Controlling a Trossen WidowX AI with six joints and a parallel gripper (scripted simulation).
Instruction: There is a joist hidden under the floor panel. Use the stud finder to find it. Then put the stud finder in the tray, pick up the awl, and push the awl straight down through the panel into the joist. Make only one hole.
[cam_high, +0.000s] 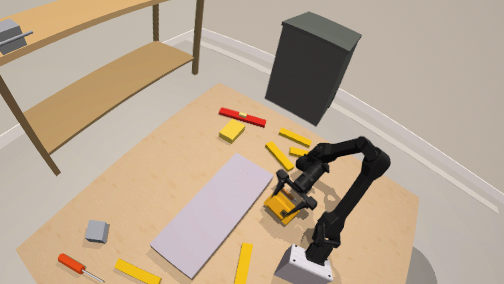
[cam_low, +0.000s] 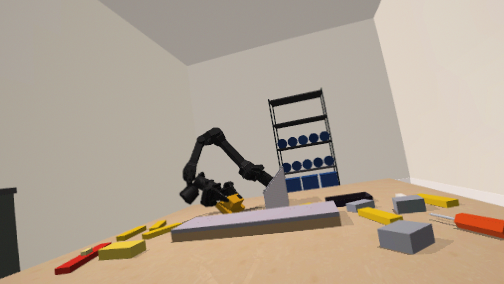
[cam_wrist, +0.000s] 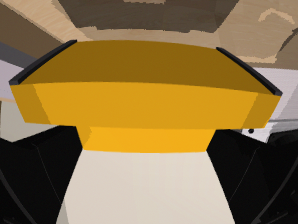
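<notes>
The awl lies 11 cm to the right of my gripper tip, 7 cm below it and 4 cm behind it. Also, from my gripper tip: yellow pad 32 cm ahead, 30 cm to the right, 7 cm below; dark tray 45 cm to the left, 7 cm below, 2 cm ahead; yellow stud finder 1 cm to the left, 1 cm below, 1 cm behind.
</notes>
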